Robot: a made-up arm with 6 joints. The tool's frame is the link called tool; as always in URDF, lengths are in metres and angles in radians.
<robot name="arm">
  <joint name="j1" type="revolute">
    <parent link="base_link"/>
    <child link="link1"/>
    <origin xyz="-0.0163 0.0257 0.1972" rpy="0 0 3.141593"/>
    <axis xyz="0 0 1"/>
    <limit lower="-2.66" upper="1.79" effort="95" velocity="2.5"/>
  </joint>
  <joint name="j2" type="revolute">
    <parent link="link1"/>
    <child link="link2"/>
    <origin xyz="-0.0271 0.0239 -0.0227" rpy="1.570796 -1.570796 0"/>
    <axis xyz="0 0 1"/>
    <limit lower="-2.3" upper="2.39" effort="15" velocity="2.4"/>
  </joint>
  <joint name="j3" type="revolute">
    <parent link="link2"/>
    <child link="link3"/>
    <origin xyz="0.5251 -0.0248 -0.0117" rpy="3.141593 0 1.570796"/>
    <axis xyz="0 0 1"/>
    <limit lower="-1.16" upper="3.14" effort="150" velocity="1.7"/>
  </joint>
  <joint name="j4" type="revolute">
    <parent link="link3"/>
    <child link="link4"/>
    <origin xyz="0.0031 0.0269 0.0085" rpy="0 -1.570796 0"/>
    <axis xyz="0 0 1"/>
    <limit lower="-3.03" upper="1.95" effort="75" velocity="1.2"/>
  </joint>
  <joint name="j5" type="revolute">
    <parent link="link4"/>
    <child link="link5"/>
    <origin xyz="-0.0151 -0.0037 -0.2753" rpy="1.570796 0 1.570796"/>
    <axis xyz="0 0 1"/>
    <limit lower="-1.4" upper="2.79" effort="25" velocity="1.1"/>
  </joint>
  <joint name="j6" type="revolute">
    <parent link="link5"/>
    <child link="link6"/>
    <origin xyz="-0.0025 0.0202 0.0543" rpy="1.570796 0 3.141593"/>
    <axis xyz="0 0 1"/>
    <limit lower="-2.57" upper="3.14" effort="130" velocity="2.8"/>
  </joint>
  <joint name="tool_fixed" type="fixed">
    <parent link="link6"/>
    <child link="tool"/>
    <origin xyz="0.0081 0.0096 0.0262" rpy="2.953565 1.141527 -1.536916"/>
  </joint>
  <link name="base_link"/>
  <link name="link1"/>
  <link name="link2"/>
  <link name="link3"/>
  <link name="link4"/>
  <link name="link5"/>
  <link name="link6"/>
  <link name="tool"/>
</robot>
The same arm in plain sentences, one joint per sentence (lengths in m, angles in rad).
The arm has six revolute joints in a row. What follows holds with every joint at zero, and every direction is one of the base frame's. Joint 1 is mounted 0.0163 m along -x and 0.0257 m along +y and 0.1972 m along +z from the base frame's origin and rotates about +z, from -2.66 to 1.79 rad. Joint 2 is mounted 0.0271 m along +x and 0.0239 m along -y and 0.0227 m along -z from joint 1 and rotates about +y, from -2.3 to 2.39 rad. Joint 3 is mounted 0.0248 m along -x and 0.0117 m along -y and 0.5251 m along +z from joint 2 and rotates about -y, from -1.16 to 3.14 rad. Joint 4 is mounted 0.0031 m along +x and 0.0085 m along -y and 0.0269 m along +z from joint 3 and rotates about -x, from -3.03 to 1.95 rad. Joint 5 is mounted 0.2753 m along +x and 0.0151 m along +y and 0.0037 m along -z from joint 4 and rotates about -y, from -1.4 to 2.79 rad. Joint 6 is mounted 0.0202 m along -x and 0.0543 m along -y and 0.0025 m along -z from joint 5 and rotates about -x, from -2.57 to 3.14 rad. The tool frame, which is the frame that the pose is given for, is mounted 0.0262 m along -x and 0.0096 m along -y and 0.0081 m along -z from joint 6; its axes are the base frame's turned by roll 1.352, pitch 0.0141 and yaw 0.4291 rad (as in URDF: about the fixed x, then y, then z).
